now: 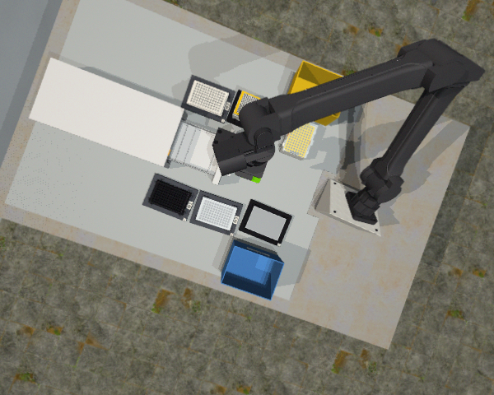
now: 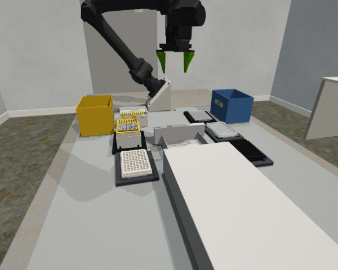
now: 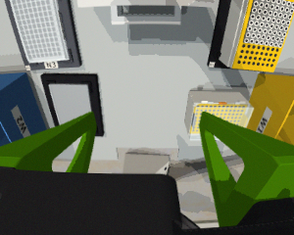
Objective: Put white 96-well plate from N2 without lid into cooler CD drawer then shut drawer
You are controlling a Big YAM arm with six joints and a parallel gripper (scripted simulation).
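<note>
Now: hand 240 mm above the white 96-well plate, 200 mm to the left of it and 190 mm short of it. Round my hand: cooler's drawer 230 mm below, 210 mm ahead, 20 mm to the right; tip box 200 mm below, 190 mm to the right, 20 mm ahead; clear plate 240 mm below, 190 mm to the left, 60 mm ahead.
</note>
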